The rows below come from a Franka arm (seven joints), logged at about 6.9 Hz.
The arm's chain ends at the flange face. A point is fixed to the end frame.
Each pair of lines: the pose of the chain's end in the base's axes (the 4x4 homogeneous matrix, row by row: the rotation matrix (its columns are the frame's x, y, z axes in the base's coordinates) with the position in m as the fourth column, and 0 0 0 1 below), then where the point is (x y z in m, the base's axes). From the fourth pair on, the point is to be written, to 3 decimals.
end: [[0.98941 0.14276 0.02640 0.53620], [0.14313 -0.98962 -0.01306 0.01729], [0.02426 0.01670 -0.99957 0.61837], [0 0 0 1]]
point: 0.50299 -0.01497 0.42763
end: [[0.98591 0.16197 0.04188 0.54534], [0.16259 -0.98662 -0.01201 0.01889], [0.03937 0.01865 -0.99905 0.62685], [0 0 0 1]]
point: 0.51569 -0.01392 0.43562
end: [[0.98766 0.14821 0.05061 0.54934], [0.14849 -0.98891 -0.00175 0.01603], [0.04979 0.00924 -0.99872 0.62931], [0 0 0 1]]
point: 0.52094 -0.01429 0.43748
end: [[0.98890 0.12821 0.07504 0.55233], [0.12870 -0.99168 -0.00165 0.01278], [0.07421 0.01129 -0.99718 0.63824], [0 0 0 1]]
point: 0.528 -0.017 0.446
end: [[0.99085 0.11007 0.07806 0.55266], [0.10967 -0.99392 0.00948 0.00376], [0.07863 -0.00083 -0.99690 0.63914], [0 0 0 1]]
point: 0.528 -0.023 0.446
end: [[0.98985 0.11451 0.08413 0.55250], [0.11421 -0.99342 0.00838 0.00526], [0.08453 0.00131 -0.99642 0.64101], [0 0 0 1]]
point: 0.530 -0.022 0.448
